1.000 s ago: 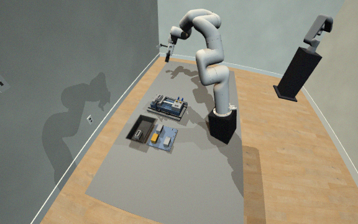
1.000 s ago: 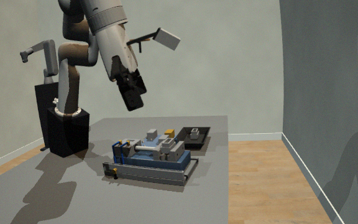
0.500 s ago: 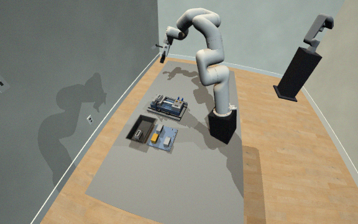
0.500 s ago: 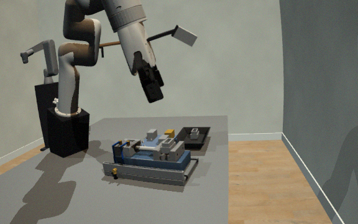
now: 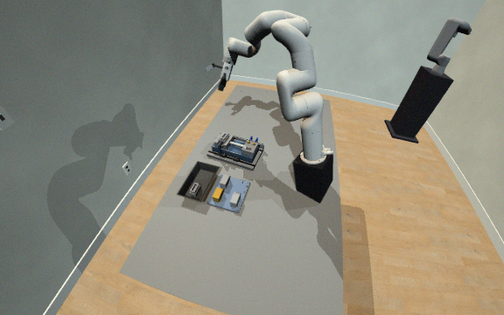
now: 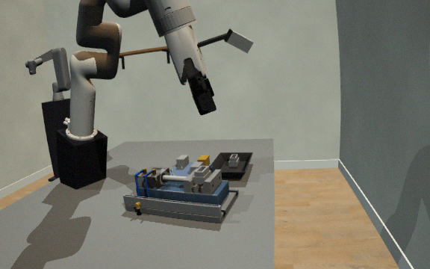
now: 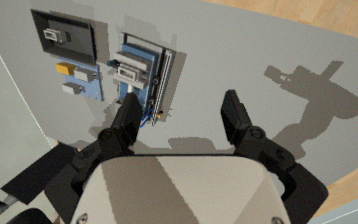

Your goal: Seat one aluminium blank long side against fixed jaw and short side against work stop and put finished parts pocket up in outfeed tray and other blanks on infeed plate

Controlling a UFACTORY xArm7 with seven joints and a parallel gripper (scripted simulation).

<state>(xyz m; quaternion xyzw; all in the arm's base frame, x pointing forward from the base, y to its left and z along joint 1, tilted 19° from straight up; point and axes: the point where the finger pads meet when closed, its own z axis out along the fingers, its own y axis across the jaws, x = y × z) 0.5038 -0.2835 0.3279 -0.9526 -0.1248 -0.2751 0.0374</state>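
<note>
The brass blank lies 15 cm behind my hand, 54 cm to the left of it and 30 cm below it. The rest, counted from my hand: vise 14 cm behind, 21 cm to the left, 28 cm below; white screw rod 15 cm behind, 21 cm to the left, 25 cm below.
</note>
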